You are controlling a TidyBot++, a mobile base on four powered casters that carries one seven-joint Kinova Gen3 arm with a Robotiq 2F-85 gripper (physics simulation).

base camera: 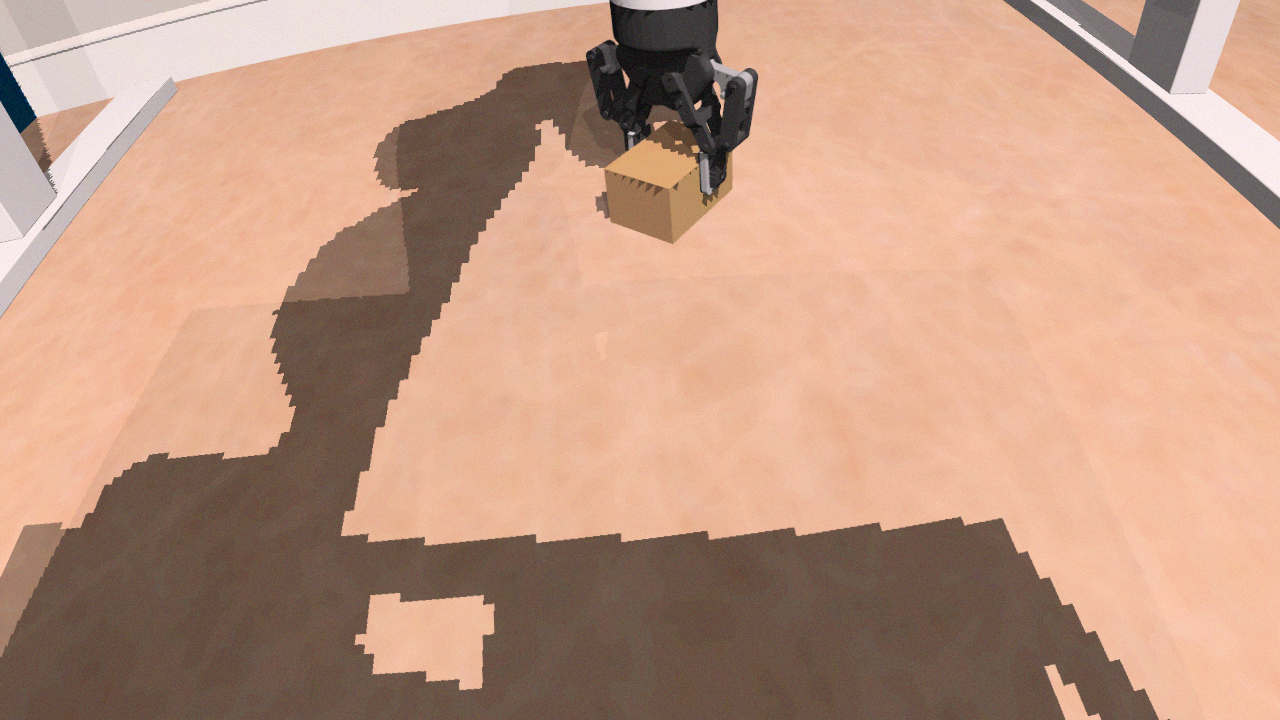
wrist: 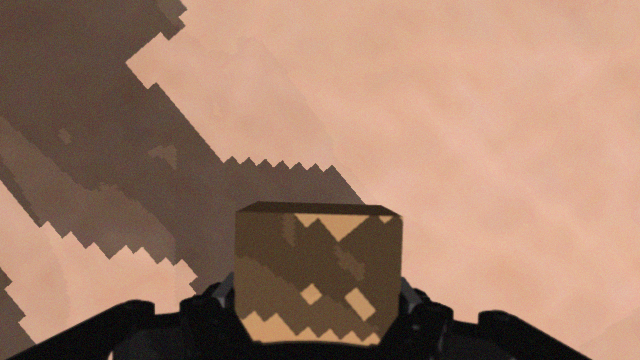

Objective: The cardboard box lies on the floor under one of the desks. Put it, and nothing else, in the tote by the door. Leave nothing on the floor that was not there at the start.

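Places are measured from the arm's base along level axes (x ahead, y left, z up), in centimetres.
Where they show: gripper, fingertip midpoint: [base camera: 675, 178] [wrist: 316, 296].
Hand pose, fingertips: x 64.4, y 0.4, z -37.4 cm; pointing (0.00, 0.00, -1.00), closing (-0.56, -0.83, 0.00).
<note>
After its pixels a point has its place.
The cardboard box [base camera: 640, 204] @(x 60.0, y 3.1, z -36.9 cm) [wrist: 320, 250] @(x 66.5, y -1.1, z -34.6 cm) is a small tan-brown block at the upper middle of the base camera view, and it appears to rest on the floor. My gripper [base camera: 671, 164] @(x 64.4, y 0.4, z -37.4 cm) [wrist: 316, 296] @(x 64.4, y 0.4, z -37.4 cm) points down over it and is shut on the box, with one finger against each of two opposite sides. In the wrist view the box fills the space between the fingers, its top patched with shadow. The far finger is partly hidden behind the box in the base camera view. The tote and the door do not show in either view.
A white floor rail [base camera: 102, 143] @(x 84.8, y 69.6, z -37.1 cm) runs along the left and another white rail with an upright post [base camera: 1203, 53] @(x 79.4, y -54.0, z -32.5 cm) along the right. A white baseboard [base camera: 358, 26] @(x 111.6, y 43.5, z -37.4 cm) crosses the back. Part of a dark blue object [base camera: 13, 98] @(x 102.3, y 98.1, z -35.0 cm) shows at the far left. The robot's shadow covers the near floor.
</note>
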